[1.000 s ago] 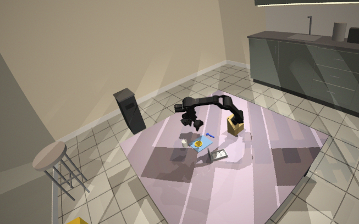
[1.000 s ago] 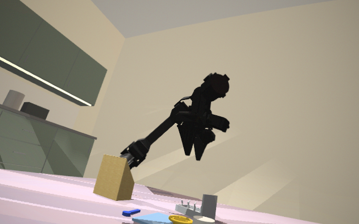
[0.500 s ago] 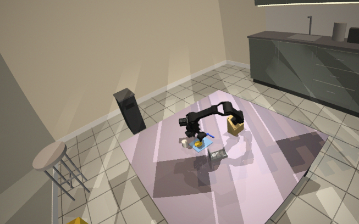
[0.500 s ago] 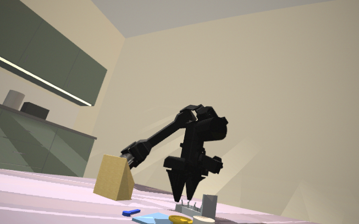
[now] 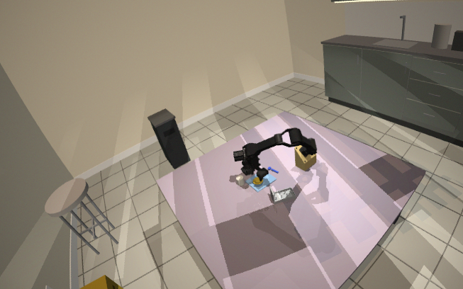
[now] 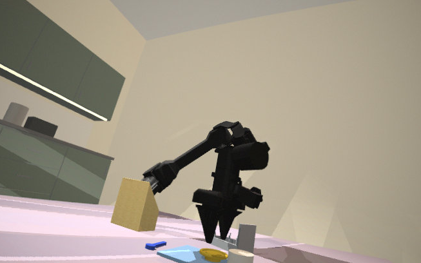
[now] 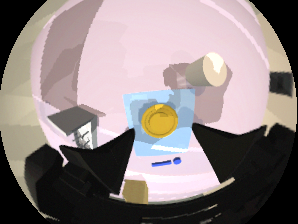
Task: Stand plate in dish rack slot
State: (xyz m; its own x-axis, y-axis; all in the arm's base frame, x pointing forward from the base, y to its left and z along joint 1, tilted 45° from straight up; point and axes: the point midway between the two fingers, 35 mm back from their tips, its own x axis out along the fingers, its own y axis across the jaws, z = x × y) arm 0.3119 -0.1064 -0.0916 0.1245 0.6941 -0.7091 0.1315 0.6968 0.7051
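The yellow plate is 3 cm below my gripper tip. Round my gripper tip: grey dish rack (20 cm to the left, 2 cm below); blue utensil (14 cm behind, 4 cm below); small grey cup (7 cm ahead, 8 cm to the right, 2 cm below).
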